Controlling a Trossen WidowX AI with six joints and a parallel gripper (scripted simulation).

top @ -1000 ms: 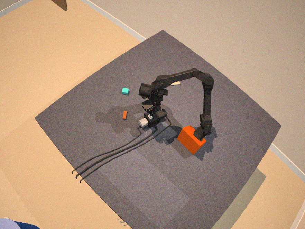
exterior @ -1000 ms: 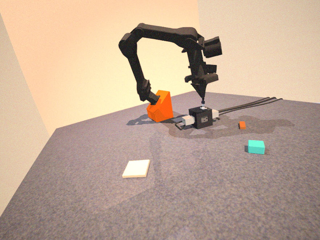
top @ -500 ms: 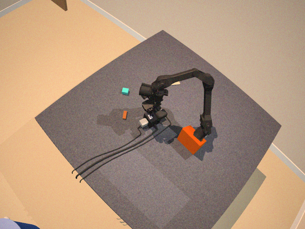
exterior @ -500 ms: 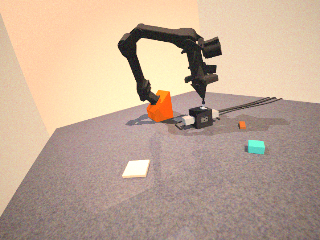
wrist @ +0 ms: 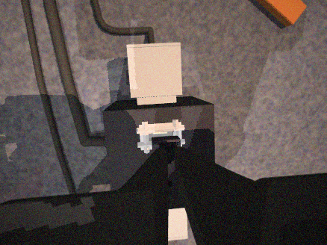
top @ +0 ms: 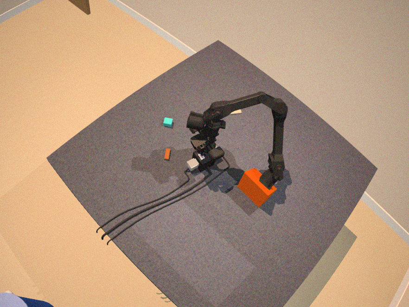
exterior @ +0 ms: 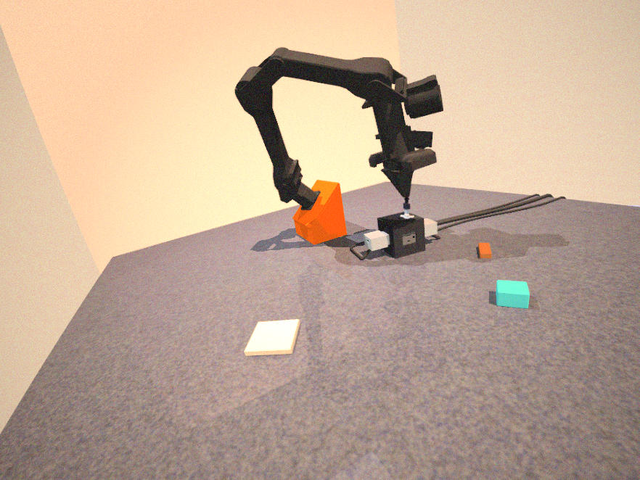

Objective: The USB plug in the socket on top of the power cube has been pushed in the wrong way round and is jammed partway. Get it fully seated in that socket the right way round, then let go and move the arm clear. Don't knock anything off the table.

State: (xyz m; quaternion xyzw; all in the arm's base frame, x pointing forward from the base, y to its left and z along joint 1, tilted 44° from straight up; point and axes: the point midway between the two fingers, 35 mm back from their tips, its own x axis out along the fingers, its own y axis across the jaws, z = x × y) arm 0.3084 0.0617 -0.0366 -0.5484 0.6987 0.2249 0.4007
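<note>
Right now my gripper tip is 20 mm above the black USB plug. Round my gripper tip: teal block 260 mm ahead, 70 mm to the right, 110 mm below; orange block 140 mm ahead, 70 mm to the left, 120 mm below; pale-rimmed socket 50 mm below.
</note>
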